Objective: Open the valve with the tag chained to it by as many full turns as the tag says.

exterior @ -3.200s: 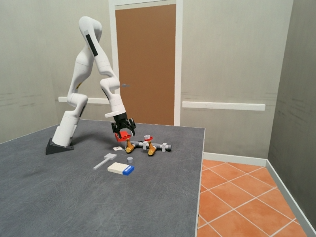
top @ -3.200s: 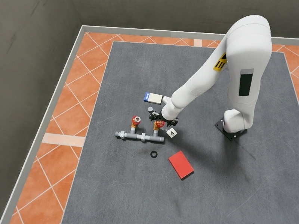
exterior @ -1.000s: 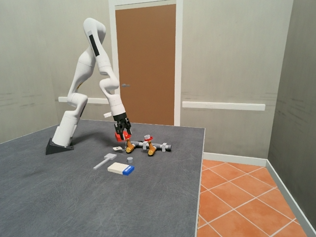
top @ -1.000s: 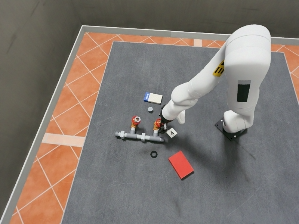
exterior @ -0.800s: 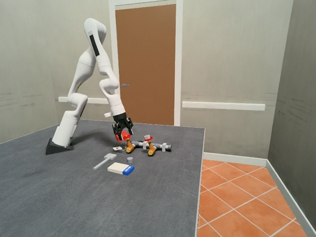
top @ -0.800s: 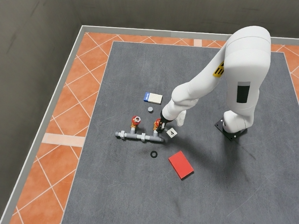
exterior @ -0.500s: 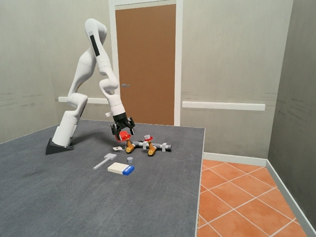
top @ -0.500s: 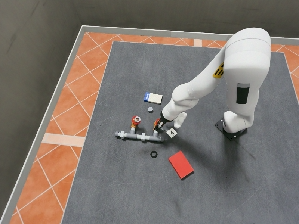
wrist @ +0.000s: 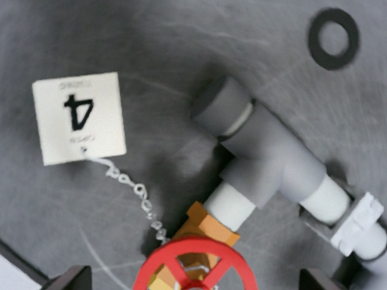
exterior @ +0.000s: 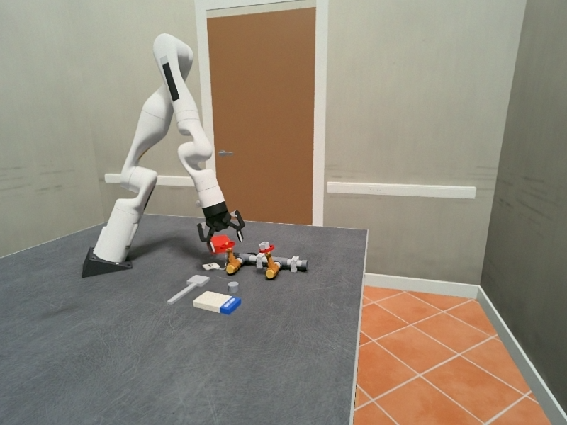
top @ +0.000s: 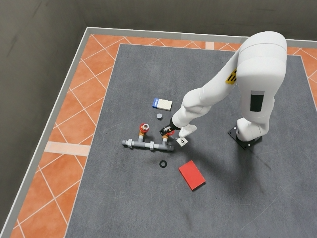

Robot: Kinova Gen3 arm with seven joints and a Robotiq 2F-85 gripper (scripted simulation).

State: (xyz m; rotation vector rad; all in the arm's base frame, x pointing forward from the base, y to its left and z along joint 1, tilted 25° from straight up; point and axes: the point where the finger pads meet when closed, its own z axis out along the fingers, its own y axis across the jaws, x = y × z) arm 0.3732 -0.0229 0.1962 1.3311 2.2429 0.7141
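My hand is 7 cm past the white tag, 2 cm to the right of it and 9 cm above it. The rest, counted from my hand: grey paddle 6 cm behind, 13 cm to the right, 9 cm below; blue box 5 cm ahead, 21 cm to the right, 8 cm below; red block 12 cm behind, 20 cm to the left, 8 cm below.
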